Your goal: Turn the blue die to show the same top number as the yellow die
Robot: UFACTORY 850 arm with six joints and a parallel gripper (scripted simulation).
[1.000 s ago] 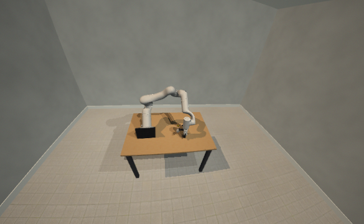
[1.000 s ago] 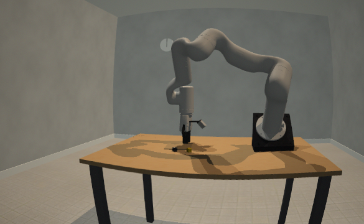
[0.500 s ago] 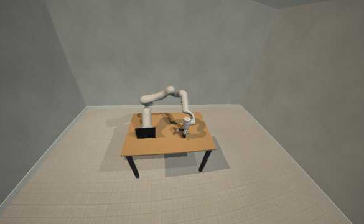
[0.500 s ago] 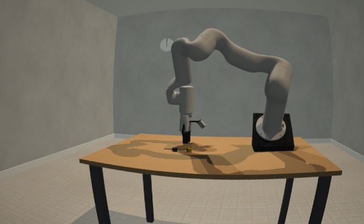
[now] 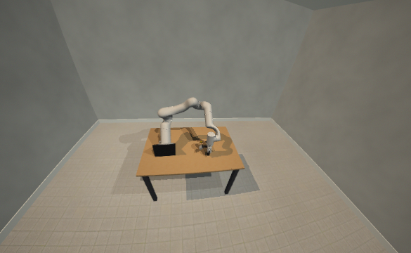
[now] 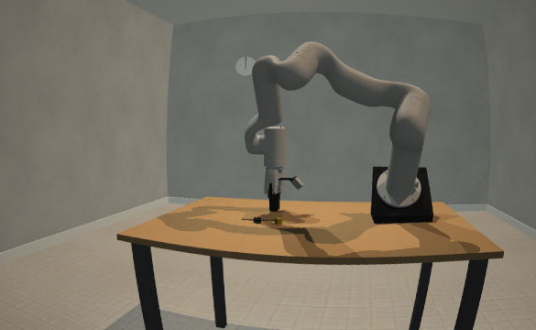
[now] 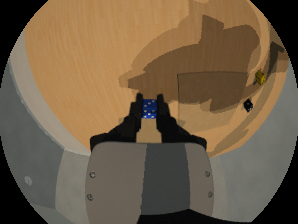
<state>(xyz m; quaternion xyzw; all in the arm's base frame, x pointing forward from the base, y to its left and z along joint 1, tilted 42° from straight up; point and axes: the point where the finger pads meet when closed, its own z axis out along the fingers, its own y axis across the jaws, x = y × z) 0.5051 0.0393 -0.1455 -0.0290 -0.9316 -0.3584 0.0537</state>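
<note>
The tan mat lies 1 cm ahead of my hand, 12 cm to the left of it and 2 cm below it. From my hand the other things lie so: yellow die (7 cm behind, 22 cm to the left, 1 cm below); black die (22 cm to the left, 1 cm below); blue die (1 cm ahead, 1 cm below).
</note>
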